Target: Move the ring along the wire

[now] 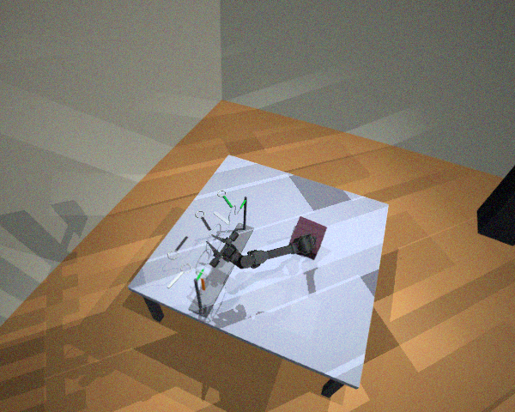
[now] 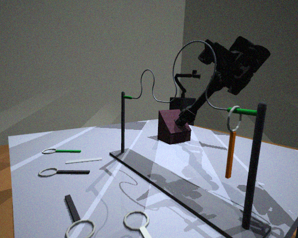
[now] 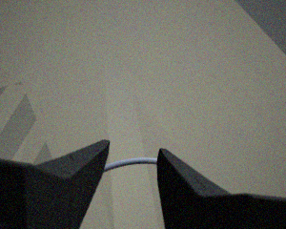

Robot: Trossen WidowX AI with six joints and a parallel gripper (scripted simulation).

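My gripper tip is now 24 cm above the ring with orange handle and 9 cm to the right of it. From my gripper tip the other things lie so: ring with black handle: 45 cm below, 39 cm to the right, 31 cm ahead; then white strip: 46 cm to the right, 45 cm below, 21 cm ahead.
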